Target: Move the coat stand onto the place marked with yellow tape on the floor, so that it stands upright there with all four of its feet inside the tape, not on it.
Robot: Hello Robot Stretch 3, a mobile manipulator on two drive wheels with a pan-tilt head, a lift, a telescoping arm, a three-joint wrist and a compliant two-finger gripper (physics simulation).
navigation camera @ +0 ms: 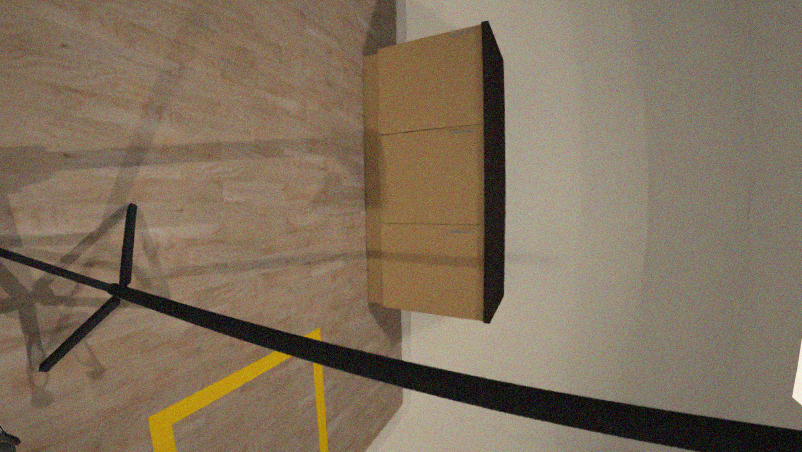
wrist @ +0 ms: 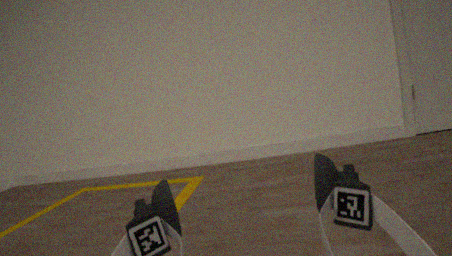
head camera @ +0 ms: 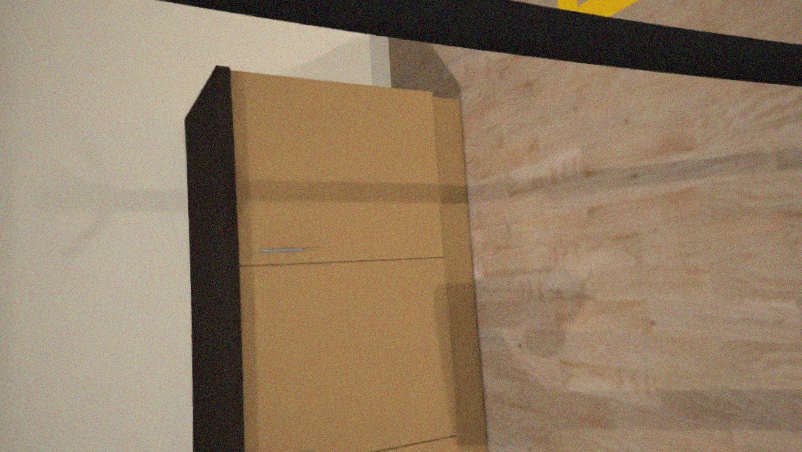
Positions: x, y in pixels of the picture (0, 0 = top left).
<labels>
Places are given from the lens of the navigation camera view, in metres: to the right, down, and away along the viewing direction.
tan cabinet (navigation camera: 434, 111): 0.21, -0.72, 1.96
white wall (navigation camera: 627, 137): 1.54, -0.60, 2.00
The marked spots on the white wall and the tan cabinet are 1.33 m apart.
</labels>
